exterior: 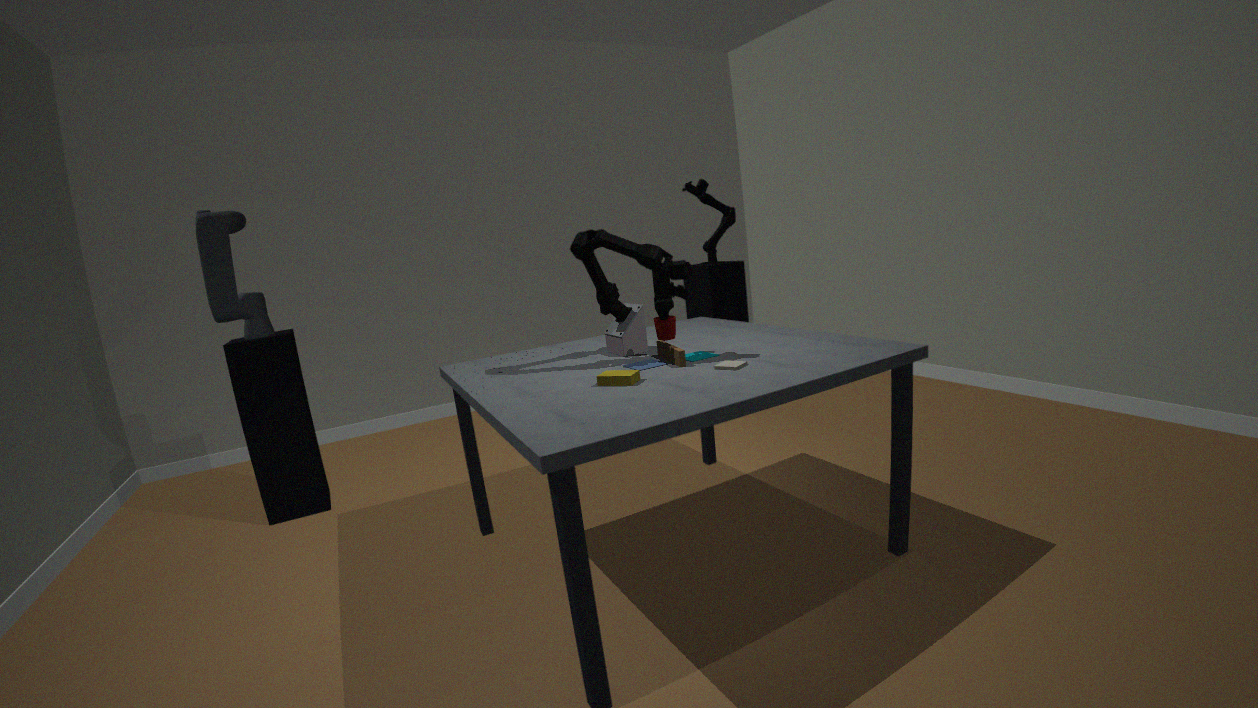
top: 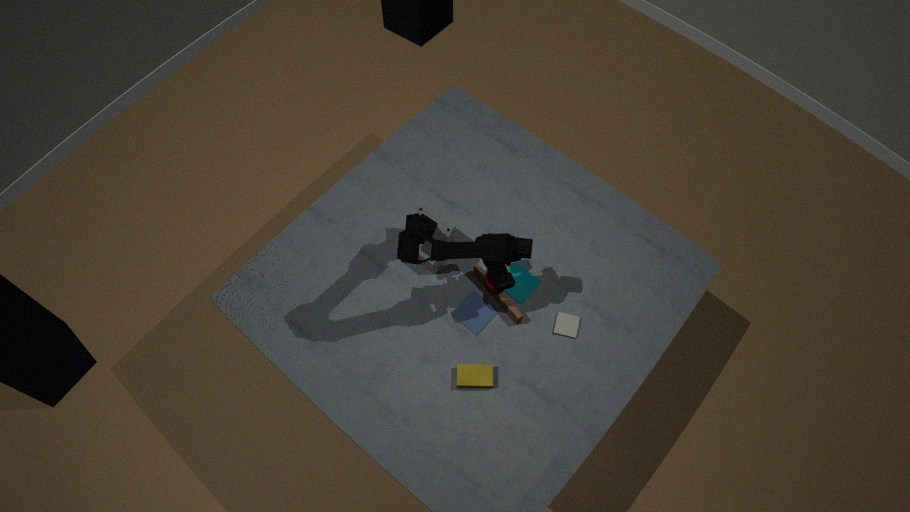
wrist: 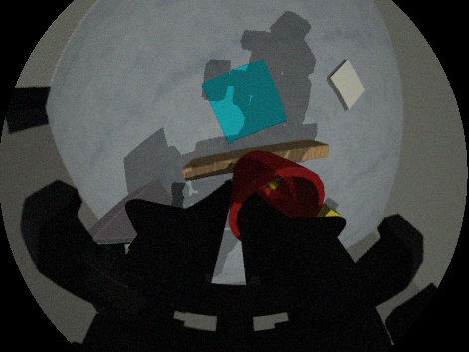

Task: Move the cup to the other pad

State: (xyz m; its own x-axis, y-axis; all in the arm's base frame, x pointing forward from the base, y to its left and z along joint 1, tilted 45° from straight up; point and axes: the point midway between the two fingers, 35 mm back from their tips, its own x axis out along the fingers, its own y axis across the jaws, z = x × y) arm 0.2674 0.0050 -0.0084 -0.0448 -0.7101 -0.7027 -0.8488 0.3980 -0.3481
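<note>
The teal pad is 6 cm ahead of my gripper tip, 8 cm to the left of it and 12 cm below it. Also, from my gripper tip: blue pad (1 cm ahead, 10 cm to the right, 12 cm below); wooden bar (3 cm ahead, 1 cm to the right, 10 cm below); red cup (3 cm ahead, 2 cm to the right).
</note>
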